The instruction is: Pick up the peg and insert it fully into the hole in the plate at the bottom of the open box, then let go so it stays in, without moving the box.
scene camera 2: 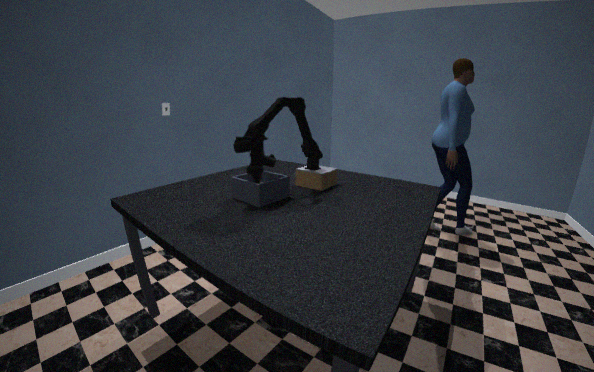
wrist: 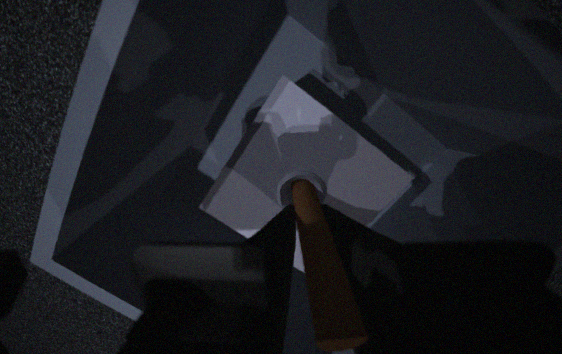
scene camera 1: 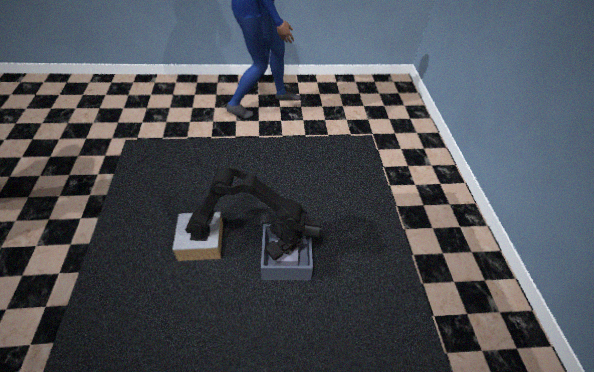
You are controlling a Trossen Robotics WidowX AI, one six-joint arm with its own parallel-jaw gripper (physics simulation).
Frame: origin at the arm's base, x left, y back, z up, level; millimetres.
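Seen in the pictures: gripper, between the fingertips: [wrist: 306,212] [scene camera 1: 289,251]; arm's base, origin of its link: [scene camera 2: 312,168] [scene camera 1: 200,233].
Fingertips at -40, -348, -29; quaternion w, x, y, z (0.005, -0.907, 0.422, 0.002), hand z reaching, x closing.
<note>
Offsets run from my fingertips to a thing's top centre, as dx, dy, dz. "spot": to the spot under its first point. Level surfaces: height alone.
The orange-brown peg {+4, +1, +66} [wrist: 327,280] runs from the bottom of the wrist view up to the hole {spot: -2, +14, -13} [wrist: 286,192] in the pale plate {+6, +9, +0} [wrist: 372,175] [scene camera 1: 290,258]. Its far end shows within the hole's round rim, towards the right; how deep it sits cannot be told. The plate lies inside the open grey-blue box {+6, +9, +37} [scene camera 1: 286,273] [scene camera 2: 260,195] [wrist: 75,125]. My gripper [scene camera 1: 287,248] [scene camera 2: 255,179] [wrist: 306,212] is shut on the peg, low inside the box. The dark fingers hide part of the plate's near side. The peg cannot be made out in the scene views.
The arm's base stands on a white-topped, tan-sided block [scene camera 1: 197,254] [scene camera 2: 316,179] beside the box, with a gap between them. Both stand on the dark table {dz -61} [scene camera 1: 200,310] [scene camera 2: 310,240]. The box walls surround the gripper. A person [scene camera 1: 257,45] [scene camera 2: 454,115] walks beyond the table.
</note>
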